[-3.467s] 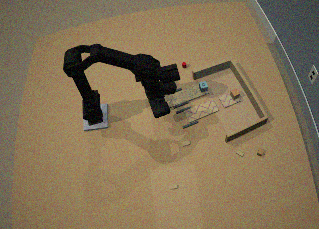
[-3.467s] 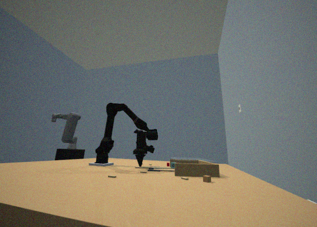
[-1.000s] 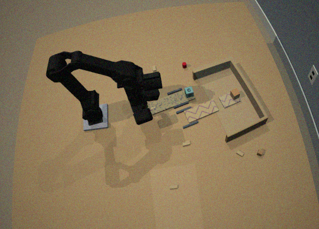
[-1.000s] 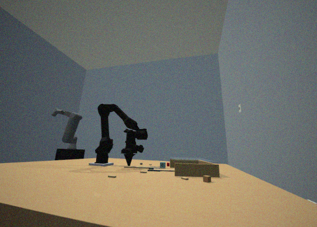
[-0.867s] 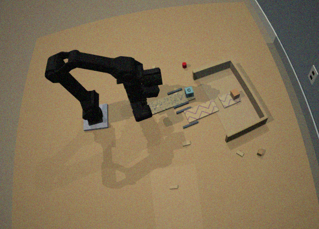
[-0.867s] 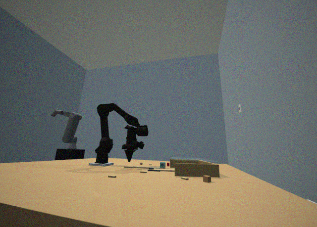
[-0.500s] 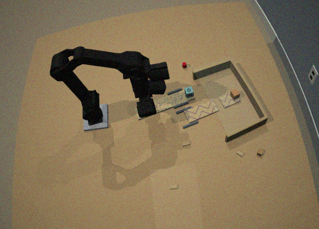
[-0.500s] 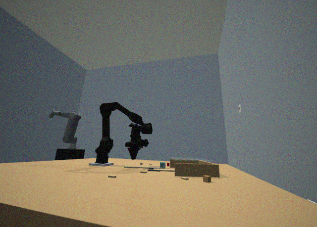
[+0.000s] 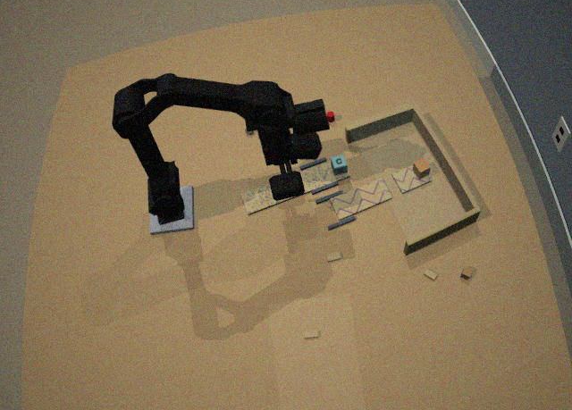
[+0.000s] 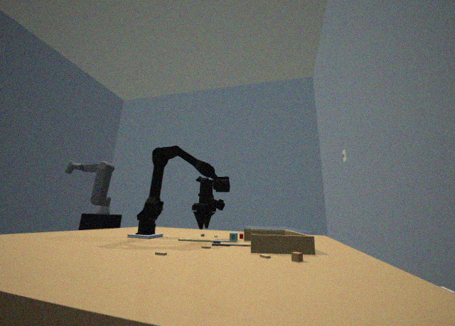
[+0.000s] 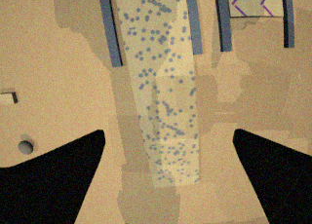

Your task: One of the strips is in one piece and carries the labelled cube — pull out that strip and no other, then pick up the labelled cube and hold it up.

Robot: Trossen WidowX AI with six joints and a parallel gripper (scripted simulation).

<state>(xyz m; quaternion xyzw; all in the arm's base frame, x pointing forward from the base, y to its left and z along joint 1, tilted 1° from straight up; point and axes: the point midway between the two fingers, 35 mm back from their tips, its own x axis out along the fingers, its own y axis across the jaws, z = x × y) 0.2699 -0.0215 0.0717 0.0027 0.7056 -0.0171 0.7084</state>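
The speckled strip lies 50 mm below my gripper tip and 20 mm ahead of it. The rest, counted from my gripper tip: red cylinder (160 mm to the left, 150 mm ahead, 40 mm below); grey ball (190 mm to the left, 50 mm behind, 40 mm below).
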